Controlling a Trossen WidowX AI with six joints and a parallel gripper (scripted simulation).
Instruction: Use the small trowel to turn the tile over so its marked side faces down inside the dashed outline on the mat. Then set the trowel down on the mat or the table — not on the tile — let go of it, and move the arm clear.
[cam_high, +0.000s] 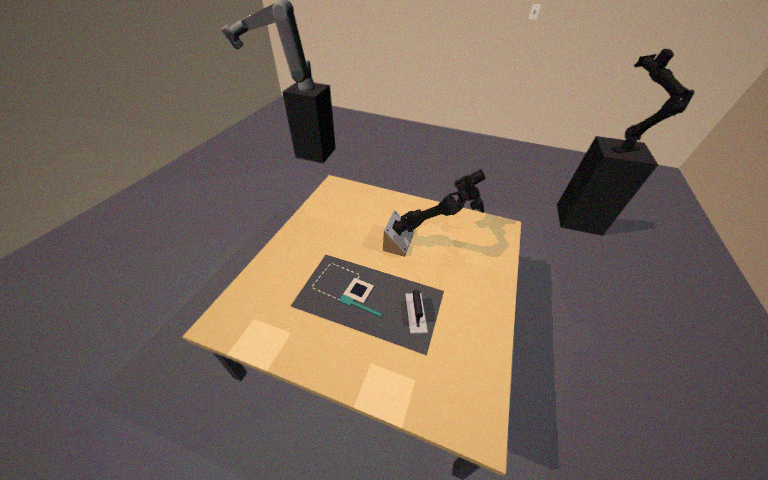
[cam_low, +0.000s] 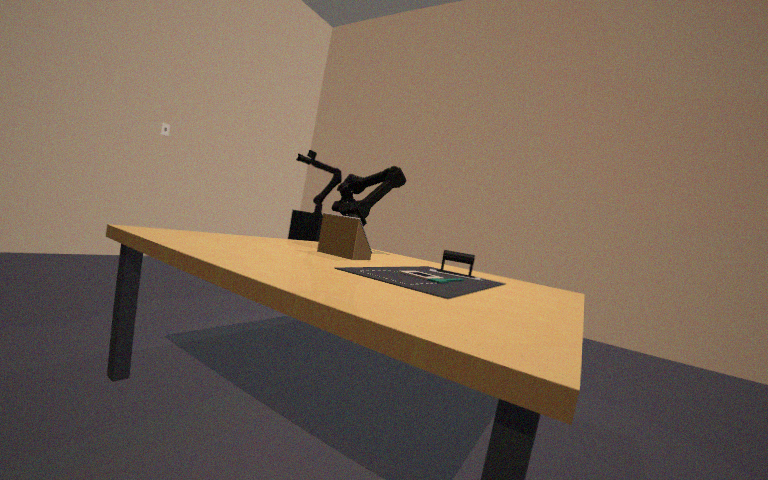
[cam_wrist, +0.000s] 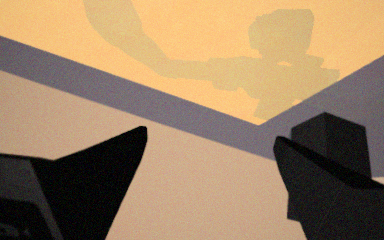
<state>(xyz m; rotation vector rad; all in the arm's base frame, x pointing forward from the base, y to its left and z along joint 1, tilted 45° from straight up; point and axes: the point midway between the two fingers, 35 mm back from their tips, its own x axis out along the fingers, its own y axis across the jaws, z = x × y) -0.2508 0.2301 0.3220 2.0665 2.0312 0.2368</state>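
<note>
My gripper tip is now 67 cm short of the trowel, 21 cm to the left of it and 12 cm above it. Round my gripper tip: teal strip 70 cm ahead, 48 cm to the right, 15 cm below; then tile 62 cm ahead, 50 cm to the right, 15 cm below; then dark grey mat 65 cm ahead, 44 cm to the right, 18 cm below.
</note>
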